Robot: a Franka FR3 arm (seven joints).
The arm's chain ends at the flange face. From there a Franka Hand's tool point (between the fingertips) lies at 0.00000 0.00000 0.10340 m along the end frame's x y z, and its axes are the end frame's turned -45 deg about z.
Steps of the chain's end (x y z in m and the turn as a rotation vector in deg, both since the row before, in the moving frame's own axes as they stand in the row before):
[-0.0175, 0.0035, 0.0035, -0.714, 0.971, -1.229]
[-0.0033, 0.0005, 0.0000, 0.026, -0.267, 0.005]
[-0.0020, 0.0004, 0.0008, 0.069, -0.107, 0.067]
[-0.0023, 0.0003, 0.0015, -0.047, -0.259, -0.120]
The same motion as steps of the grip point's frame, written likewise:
[-0.0145, -0.0078, 0.0035, -1.191, 0.182, -1.229]
[-0.0030, -0.0024, 0.0000, 0.207, -0.170, 0.005]
[-0.0017, -0.0014, 0.0008, 0.124, -0.027, 0.067]
[-0.0022, -0.0017, 0.0015, 0.150, -0.216, -0.120]

